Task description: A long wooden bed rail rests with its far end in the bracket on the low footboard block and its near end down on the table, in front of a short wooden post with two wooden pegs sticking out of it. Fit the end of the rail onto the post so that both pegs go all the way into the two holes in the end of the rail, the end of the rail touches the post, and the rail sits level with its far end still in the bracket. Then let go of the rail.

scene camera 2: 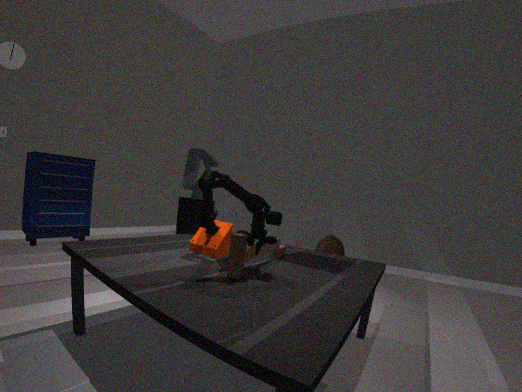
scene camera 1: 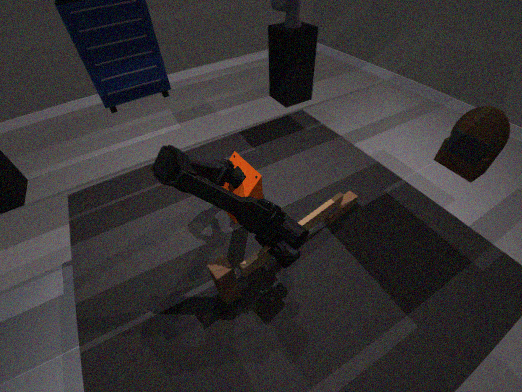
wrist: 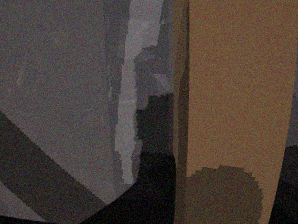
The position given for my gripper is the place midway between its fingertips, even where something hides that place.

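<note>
Scene camera 1 gives me my gripper (scene camera 1: 270, 253) and a long wooden rail (scene camera 1: 318, 215). In the wrist view I can see the rail (wrist: 228, 69) as well, together with my gripper (wrist: 195, 166).
</note>
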